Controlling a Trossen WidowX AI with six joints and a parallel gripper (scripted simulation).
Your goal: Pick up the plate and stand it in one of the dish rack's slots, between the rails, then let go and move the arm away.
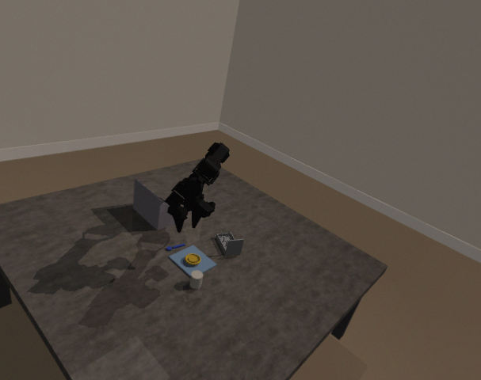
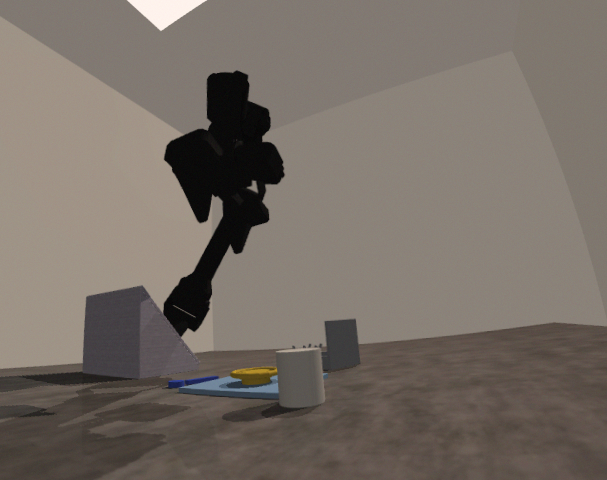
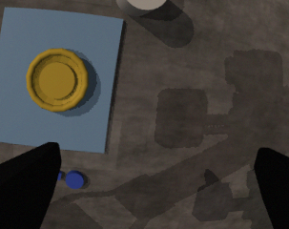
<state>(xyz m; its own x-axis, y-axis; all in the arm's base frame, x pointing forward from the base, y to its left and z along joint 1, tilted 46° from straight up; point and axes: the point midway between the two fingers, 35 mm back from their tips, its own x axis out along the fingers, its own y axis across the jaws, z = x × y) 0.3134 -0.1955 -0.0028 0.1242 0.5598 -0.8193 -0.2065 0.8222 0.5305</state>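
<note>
The yellow plate lies 6 cm to the left of my gripper tip and 17 cm below it. The rest, counted from my gripper tip: white cup 10 cm ahead, 16 cm below; then light blue mat 1 cm behind, 6 cm to the left, 18 cm below; then blue spoon 12 cm behind, 5 cm to the left, 18 cm below.
</note>
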